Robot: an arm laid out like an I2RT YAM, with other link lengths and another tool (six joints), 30 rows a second.
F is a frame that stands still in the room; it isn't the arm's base.
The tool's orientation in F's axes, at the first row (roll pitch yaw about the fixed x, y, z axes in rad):
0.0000, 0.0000, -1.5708
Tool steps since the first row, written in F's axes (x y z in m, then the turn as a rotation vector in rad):
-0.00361, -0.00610, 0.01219, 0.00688, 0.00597, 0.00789
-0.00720, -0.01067, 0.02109, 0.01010, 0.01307, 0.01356
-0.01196, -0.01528, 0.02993, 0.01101, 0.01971, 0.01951
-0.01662, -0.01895, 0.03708, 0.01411, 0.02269, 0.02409
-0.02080, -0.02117, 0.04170, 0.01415, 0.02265, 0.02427
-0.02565, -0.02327, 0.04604, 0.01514, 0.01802, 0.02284
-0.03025, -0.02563, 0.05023, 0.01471, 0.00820, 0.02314
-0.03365, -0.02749, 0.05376, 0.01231, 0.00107, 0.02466
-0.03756, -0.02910, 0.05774, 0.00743, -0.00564, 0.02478
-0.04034, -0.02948, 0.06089, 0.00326, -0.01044, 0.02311
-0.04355, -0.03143, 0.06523, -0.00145, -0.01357, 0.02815
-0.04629, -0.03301, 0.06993, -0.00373, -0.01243, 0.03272
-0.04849, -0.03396, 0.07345, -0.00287, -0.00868, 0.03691
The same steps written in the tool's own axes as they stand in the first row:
0.00610, -0.00361, 0.01219, -0.00597, 0.00688, 0.00789
0.01067, -0.00720, 0.02109, -0.01307, 0.01010, 0.01356
0.01528, -0.01196, 0.02993, -0.01971, 0.01101, 0.01951
0.01895, -0.01662, 0.03708, -0.02269, 0.01411, 0.02409
0.02117, -0.02080, 0.04170, -0.02265, 0.01415, 0.02427
0.02327, -0.02565, 0.04604, -0.01802, 0.01514, 0.02284
0.02563, -0.03025, 0.05023, -0.00820, 0.01471, 0.02314
0.02749, -0.03365, 0.05376, -0.00107, 0.01231, 0.02466
0.02910, -0.03756, 0.05774, 0.00564, 0.00743, 0.02478
0.02948, -0.04034, 0.06089, 0.01044, 0.00326, 0.02311
0.03143, -0.04355, 0.06523, 0.01357, -0.00145, 0.02815
0.03301, -0.04629, 0.06993, 0.01243, -0.00373, 0.03272
0.03396, -0.04849, 0.07345, 0.00868, -0.00287, 0.03691

